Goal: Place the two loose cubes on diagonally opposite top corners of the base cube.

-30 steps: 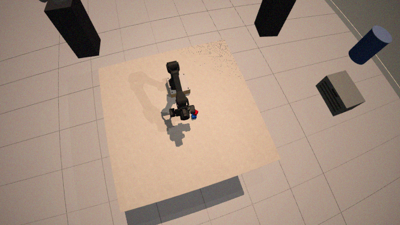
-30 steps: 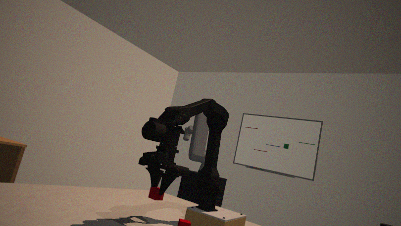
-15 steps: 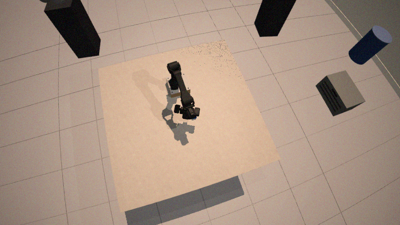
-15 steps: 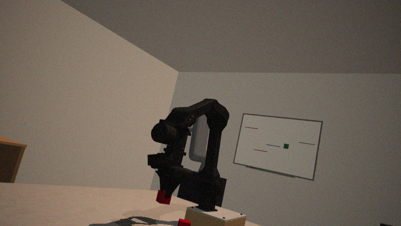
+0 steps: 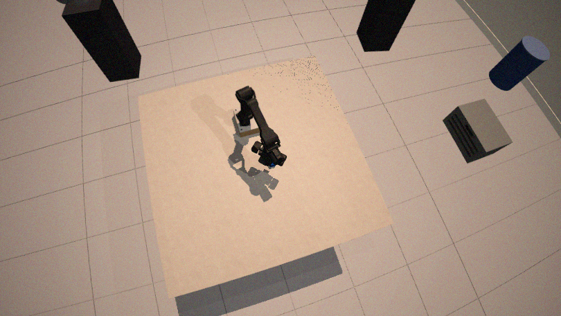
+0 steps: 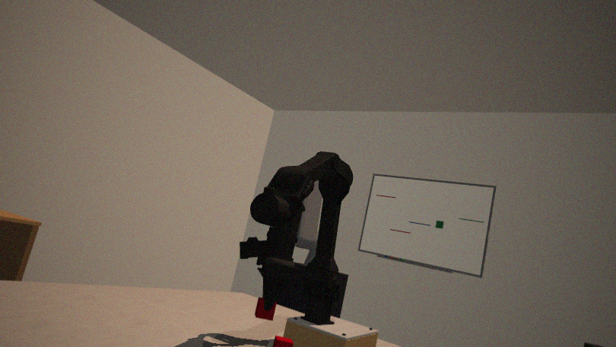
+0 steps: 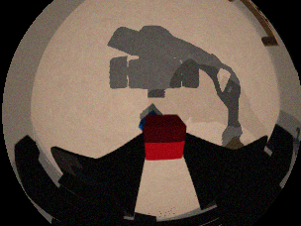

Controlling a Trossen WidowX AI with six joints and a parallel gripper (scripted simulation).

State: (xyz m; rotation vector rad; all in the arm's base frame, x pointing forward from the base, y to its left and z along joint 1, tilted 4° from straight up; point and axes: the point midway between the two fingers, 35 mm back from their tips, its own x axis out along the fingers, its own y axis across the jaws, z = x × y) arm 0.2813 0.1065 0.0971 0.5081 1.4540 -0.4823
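My gripper tip is 1 cm past the blue cube, 2 cm to the right of it and 10 cm above it. Also, from my gripper tip: red cube: right at my gripper tip.
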